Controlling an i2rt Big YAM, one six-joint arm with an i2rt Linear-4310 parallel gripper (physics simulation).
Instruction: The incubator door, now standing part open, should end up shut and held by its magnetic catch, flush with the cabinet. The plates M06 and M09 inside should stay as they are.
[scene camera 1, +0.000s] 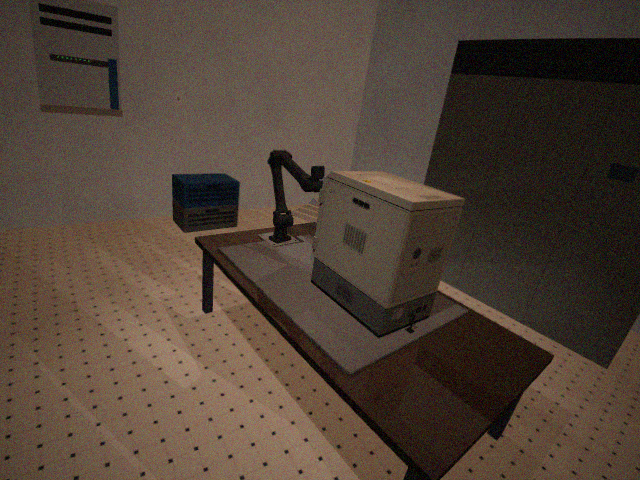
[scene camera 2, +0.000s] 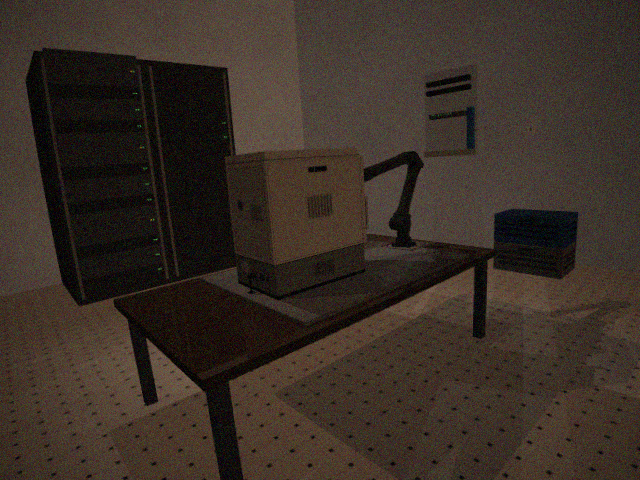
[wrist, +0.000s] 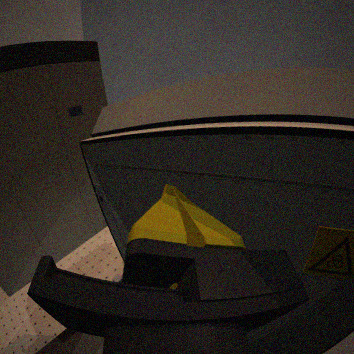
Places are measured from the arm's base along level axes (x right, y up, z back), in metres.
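Pixels of known places: gripper, fingertip midpoint: (wrist: 167, 190); arm's base, origin of the base link: (scene camera 1: 279, 239) (scene camera 2: 403, 245).
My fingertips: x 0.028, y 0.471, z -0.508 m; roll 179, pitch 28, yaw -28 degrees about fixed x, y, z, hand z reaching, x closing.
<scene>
For each thing: its middle in the pictures, then the offset to it from my fingertips. "pt": a spot on its surface instead. Level surfaces: height alone.
- beige incubator, body centre: (wrist: 265, 221) (scene camera 2: 298, 216) (scene camera 1: 377, 244) dy -0.195, dx +0.085, dz -0.231 m
- grey mat, its level: dy -0.470 m
- brown table, its level: dy -0.483 m
- cabinet roof, surface spot: (wrist: 228, 95) pt dy +0.062, dx +0.049, dz -0.019 m
The beige incubator (scene camera 1: 385, 238) (scene camera 2: 294, 214) stands on a grey mat (scene camera 1: 318, 305) on the brown table (scene camera 1: 461, 381) (scene camera 2: 223, 324). The door lies close against the cabinet; a thin dark line runs along its top edge under the cabinet roof (wrist: 228, 95). My gripper (wrist: 167, 190) is shut and empty, its yellow fingertips against the door panel. In the scene views the arm (scene camera 1: 290, 171) (scene camera 2: 399, 190) reaches to the cabinet's door side. Plates M06 and M09 are hidden inside.
A blue crate (scene camera 1: 205, 200) (scene camera 2: 528, 240) stands on the floor behind the table. A tall dark rack (scene camera 2: 151, 167) (scene camera 1: 499, 181) (wrist: 42, 158) stands against the wall beyond the incubator. A poster (scene camera 2: 450, 111) hangs on the wall.
</scene>
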